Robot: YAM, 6 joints.
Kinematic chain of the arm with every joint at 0, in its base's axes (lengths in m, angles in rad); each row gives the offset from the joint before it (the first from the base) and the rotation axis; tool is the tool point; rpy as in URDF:
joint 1: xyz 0 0 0.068 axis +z
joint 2: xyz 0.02 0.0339 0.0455 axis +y
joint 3: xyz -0.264 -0.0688 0 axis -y
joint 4: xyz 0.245 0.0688 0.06 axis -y
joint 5: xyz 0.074 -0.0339 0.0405 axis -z
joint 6: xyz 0.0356 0 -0.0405 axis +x
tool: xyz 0 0 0 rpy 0 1.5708 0
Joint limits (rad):
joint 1: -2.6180..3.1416
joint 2: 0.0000..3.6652
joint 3: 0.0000..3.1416
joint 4: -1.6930..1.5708
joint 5: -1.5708..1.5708
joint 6: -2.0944..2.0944
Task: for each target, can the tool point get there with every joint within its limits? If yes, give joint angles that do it. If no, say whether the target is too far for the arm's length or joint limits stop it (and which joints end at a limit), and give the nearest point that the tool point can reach.
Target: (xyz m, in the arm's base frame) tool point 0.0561 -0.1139 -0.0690
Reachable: yes | joints -0.9421 2.5658 0.5479 -0.2354 0.6513 -1.4471
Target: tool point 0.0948 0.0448 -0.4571
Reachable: no: joint limits stop it (at a limit: joint 2) | nearest point 0.1229 0.0581 -0.3623 | short by 0.100 m
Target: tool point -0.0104 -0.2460 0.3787
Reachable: yes | joints -1.4998 1.1539 1.1695 -0.4444 0.8955 -0.9624
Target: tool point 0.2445 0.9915 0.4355
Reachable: no: too far | nearest point 0.1474 0.5979 0.3051 | short by 0.426 m
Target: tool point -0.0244 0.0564 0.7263
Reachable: yes | joints 2.3317 1.5254 2.7867 -0.0091 0.6381 1.7639
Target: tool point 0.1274 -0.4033 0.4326
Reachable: yes | joints -1.1995 1.8091 1.6653 0.5514 0.8851 -1.1641
